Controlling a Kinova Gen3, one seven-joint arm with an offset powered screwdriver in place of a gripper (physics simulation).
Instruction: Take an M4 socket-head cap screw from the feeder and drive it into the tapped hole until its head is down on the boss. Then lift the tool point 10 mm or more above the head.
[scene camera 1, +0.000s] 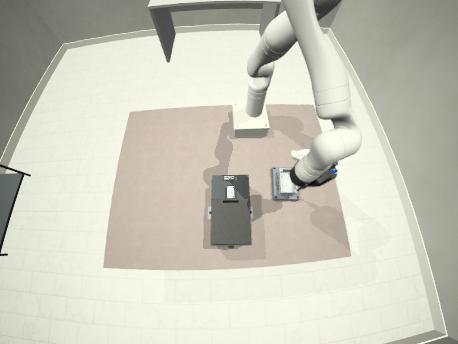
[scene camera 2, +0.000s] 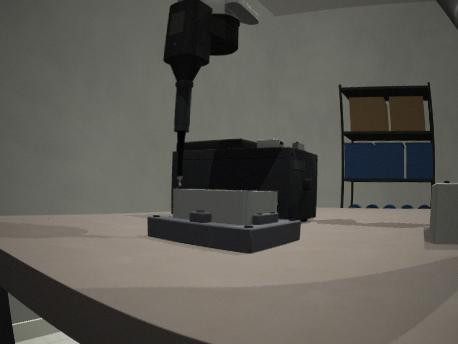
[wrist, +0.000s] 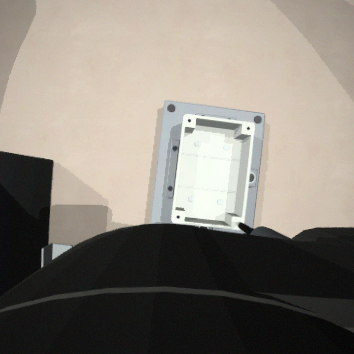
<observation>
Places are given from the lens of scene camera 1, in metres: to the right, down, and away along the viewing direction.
dark screw feeder (scene camera 1: 219, 187): -0.04, 0.06, 0.71
</observation>
